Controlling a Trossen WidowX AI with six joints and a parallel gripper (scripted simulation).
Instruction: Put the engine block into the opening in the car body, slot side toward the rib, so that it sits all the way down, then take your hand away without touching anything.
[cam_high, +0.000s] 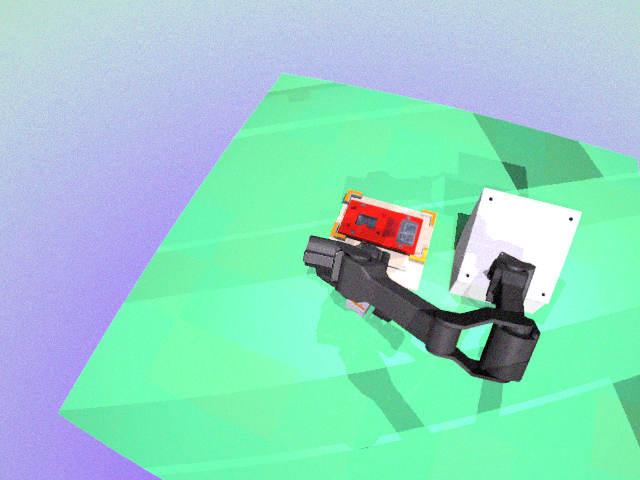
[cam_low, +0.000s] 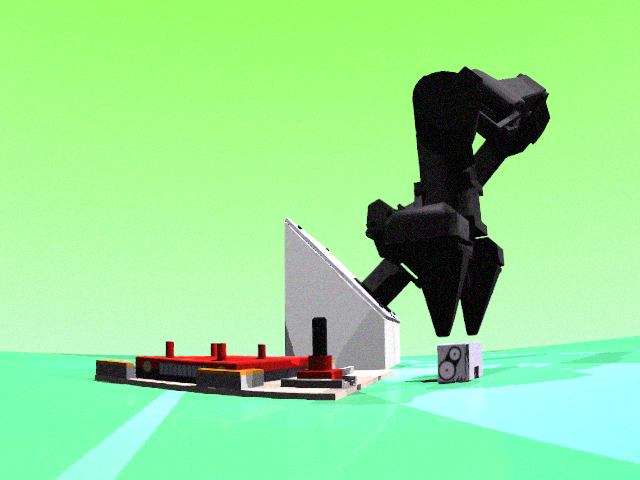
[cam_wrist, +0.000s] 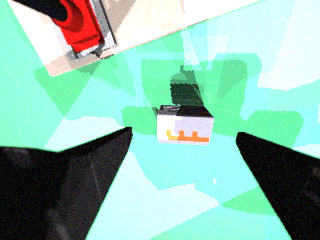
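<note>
The grey engine block is 3 cm below my gripper tip. Also, from my gripper tip: pale base plate: 3 cm ahead, 21 cm to the right, 3 cm below.
</note>
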